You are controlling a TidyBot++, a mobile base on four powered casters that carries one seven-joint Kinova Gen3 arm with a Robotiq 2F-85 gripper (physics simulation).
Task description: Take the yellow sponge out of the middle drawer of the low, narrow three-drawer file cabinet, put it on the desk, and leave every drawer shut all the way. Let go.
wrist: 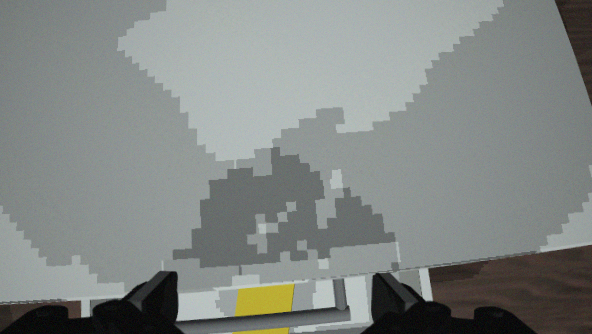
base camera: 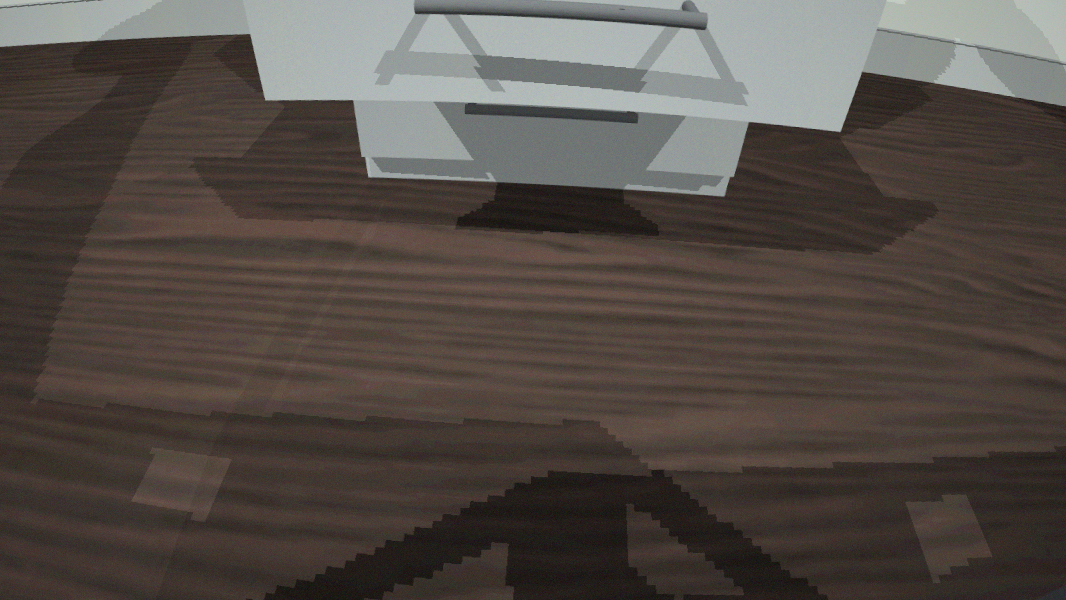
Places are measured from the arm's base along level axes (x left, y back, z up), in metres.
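Where they show: gripper, fingertip midpoint: (wrist: 275,294).
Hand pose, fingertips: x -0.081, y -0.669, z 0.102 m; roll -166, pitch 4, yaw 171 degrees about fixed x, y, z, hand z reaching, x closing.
Note:
Things, the pixels of their top centre, and the offset from my fingertips. "*": a spot on its surface instead. Level surfaces: height alone.
- yellow sponge at its top centre: (wrist: 264,297) dx +0.037, dy +0.028, dz -0.253 m
- grey bar handle at a spot on its surface: (wrist: 265,320) * dx +0.017, dy +0.024, dz -0.084 m
- white cabinet's top at its surface level: dz +0.005 m
- dark wooden floor at its surface level: dz -0.515 m
- dark handle at a spot on its surface: (base camera: 552,113) * dx +0.045, dy +0.029, dz -0.397 m
The yellow sponge (wrist: 265,300) lies in the open middle drawer (wrist: 425,287) (base camera: 335,74) at the bottom of the wrist view, partly hidden by the cabinet's front edge and a grey bar handle (wrist: 265,320) above it. The white cabinet's top (wrist: 310,65) fills most of the wrist view. In the base view the middle drawer's front stands out over the bottom drawer (base camera: 402,130), which looks shut. My gripper (wrist: 275,294) is open and empty, above the cabinet's front edge, with its fingers to either side of the sponge in view. The desk does not show.
The dark wooden floor (base camera: 522,335) (wrist: 500,295) runs in front of and beside the cabinet. A grey bar handle (base camera: 559,11) sticks out from the middle drawer's front. The bottom drawer has a dark handle (base camera: 552,113). Shadows fall across the floor and cabinet.

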